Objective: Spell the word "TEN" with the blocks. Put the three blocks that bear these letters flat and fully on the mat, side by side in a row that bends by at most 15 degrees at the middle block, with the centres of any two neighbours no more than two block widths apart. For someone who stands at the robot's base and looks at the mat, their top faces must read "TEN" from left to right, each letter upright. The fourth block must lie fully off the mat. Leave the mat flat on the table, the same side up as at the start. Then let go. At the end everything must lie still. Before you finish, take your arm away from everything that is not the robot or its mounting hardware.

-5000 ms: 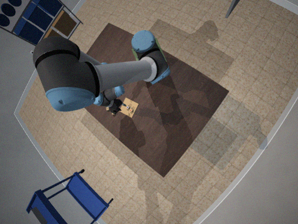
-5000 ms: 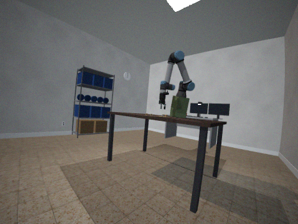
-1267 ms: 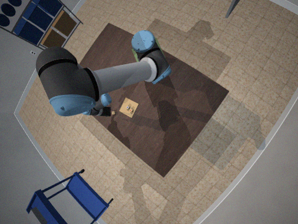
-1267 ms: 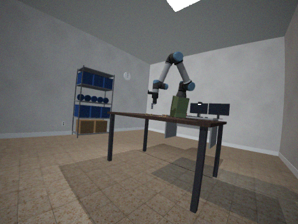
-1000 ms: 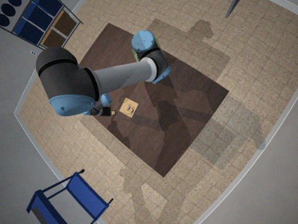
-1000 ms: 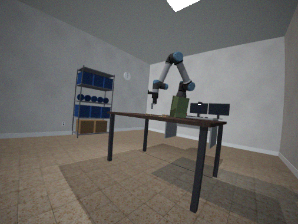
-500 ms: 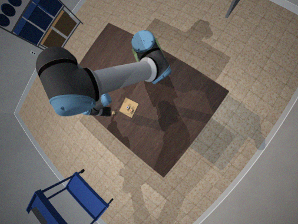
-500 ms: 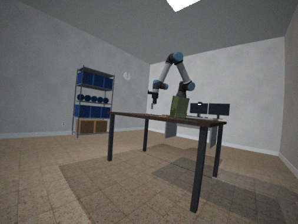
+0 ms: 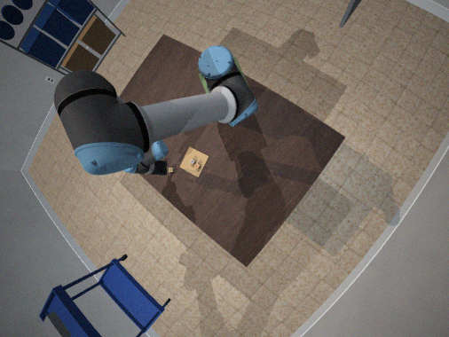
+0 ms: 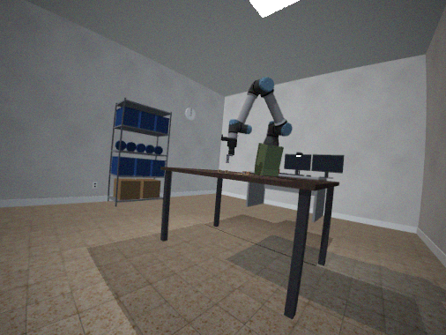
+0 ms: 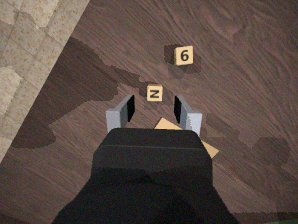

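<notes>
My hand is 9 cm above the N block. Round my hand: tan mat 11 cm behind, 10 cm to the left, 10 cm below.
</notes>
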